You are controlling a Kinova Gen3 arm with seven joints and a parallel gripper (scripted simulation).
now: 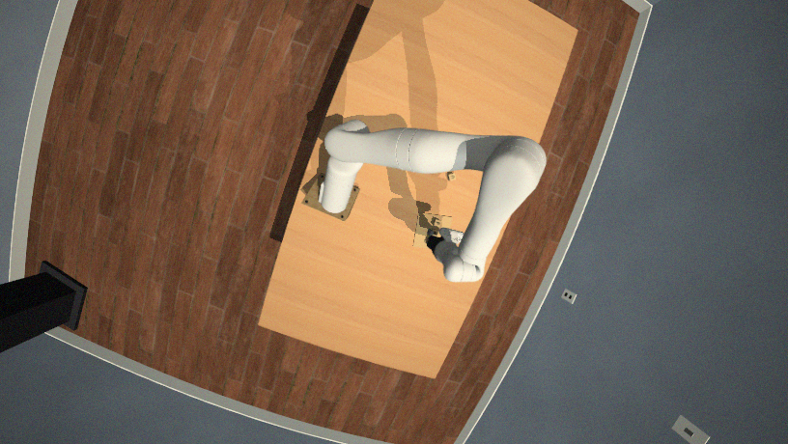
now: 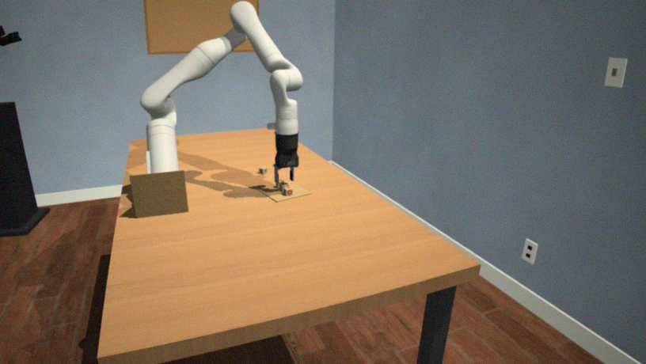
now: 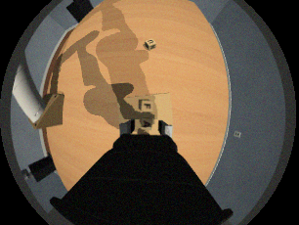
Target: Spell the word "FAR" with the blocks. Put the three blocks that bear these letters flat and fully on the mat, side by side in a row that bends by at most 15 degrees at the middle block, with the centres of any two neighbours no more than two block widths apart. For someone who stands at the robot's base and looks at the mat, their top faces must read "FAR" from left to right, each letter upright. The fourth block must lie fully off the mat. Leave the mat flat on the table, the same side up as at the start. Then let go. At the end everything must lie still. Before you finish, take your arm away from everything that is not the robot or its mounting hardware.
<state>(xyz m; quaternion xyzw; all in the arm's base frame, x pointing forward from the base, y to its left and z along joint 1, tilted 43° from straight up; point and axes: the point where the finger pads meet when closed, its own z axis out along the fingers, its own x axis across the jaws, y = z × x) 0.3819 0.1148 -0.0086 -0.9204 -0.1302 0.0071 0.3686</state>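
Right now my hand is 5 cm above the tan mat.
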